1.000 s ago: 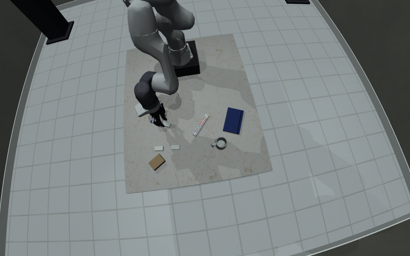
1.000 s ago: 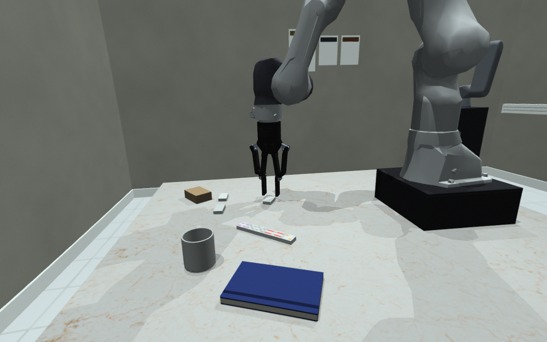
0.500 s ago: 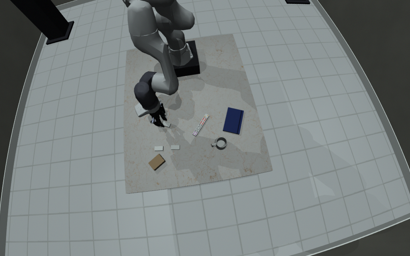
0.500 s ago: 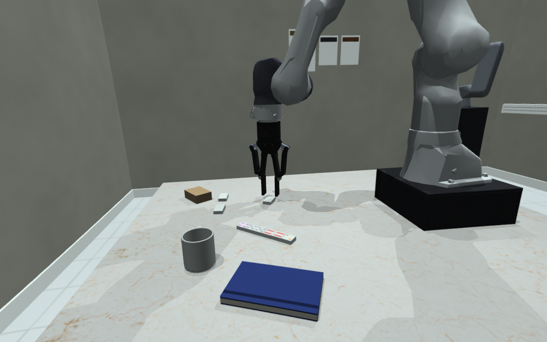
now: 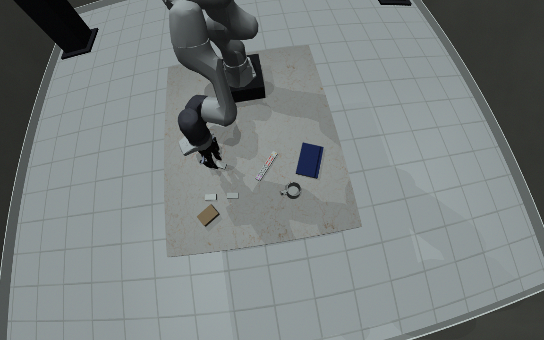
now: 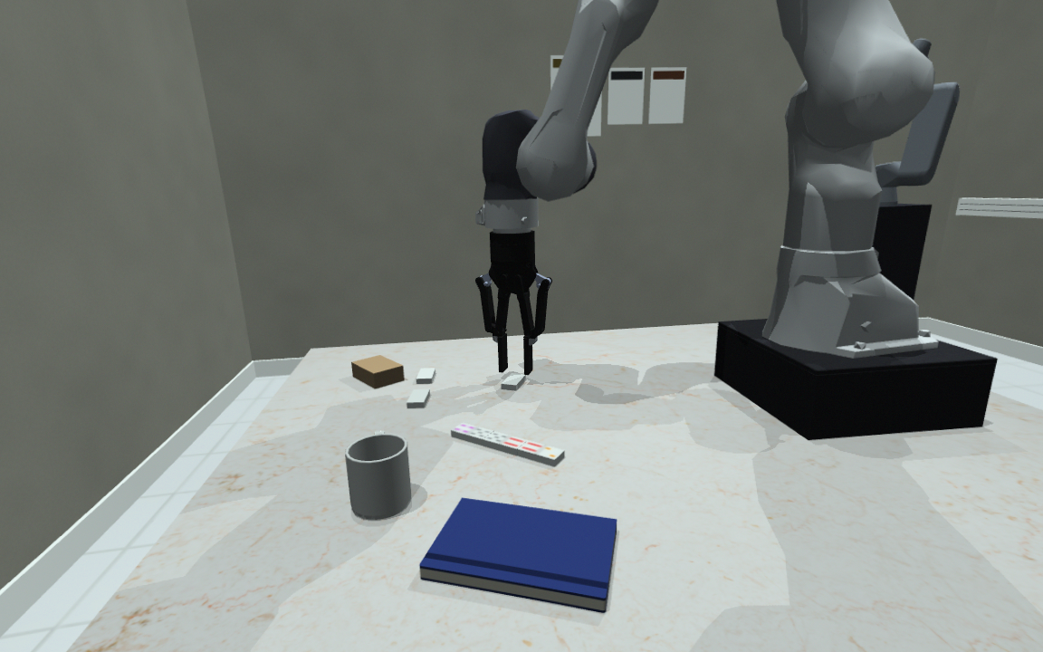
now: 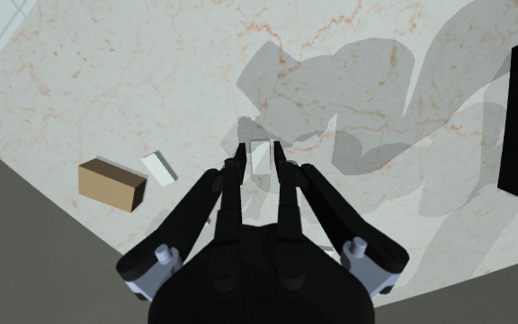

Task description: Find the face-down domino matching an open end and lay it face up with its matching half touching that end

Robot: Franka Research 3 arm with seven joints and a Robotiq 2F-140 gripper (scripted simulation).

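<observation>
Right now the white domino is 5 cm below my hand, 1 cm to the left of it and 1 cm ahead of it. The rest, counted from my hand: grey mug 35 cm to the left, 18 cm ahead, 2 cm below; then blue book 45 cm to the left, 4 cm below, 4 cm ahead; then brown block 25 cm ahead, 6 cm to the right, 4 cm below.
</observation>
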